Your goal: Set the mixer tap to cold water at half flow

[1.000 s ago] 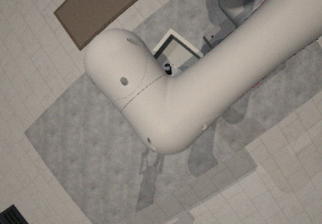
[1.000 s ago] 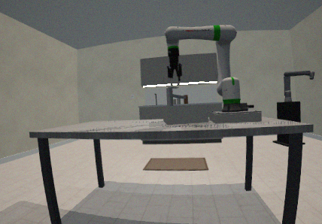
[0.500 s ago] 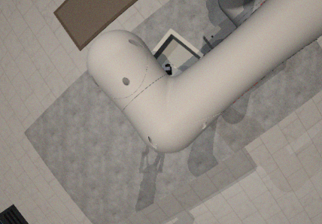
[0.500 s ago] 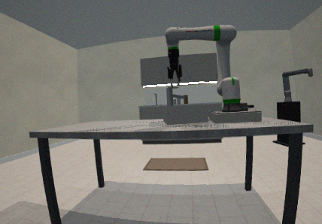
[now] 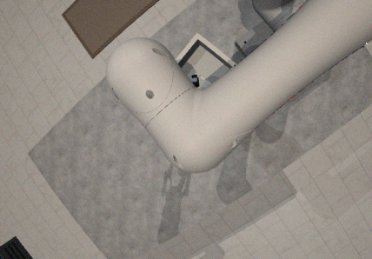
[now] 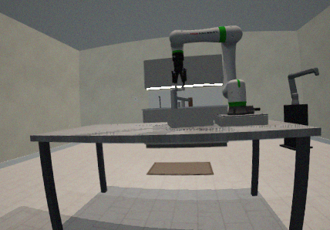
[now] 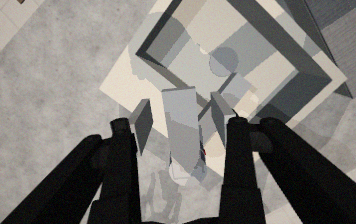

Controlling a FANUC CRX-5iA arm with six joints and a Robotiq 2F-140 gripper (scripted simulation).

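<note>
Right now my hand is 20 mm to the right of the grey tap lever, 20 mm short of it and 20 mm above it. From my hand the other things lie so: sink basin: 260 mm below, 60 mm behind, 50 mm to the left; mixer tap: 70 mm below, 40 mm to the left, 30 mm ahead.
</note>
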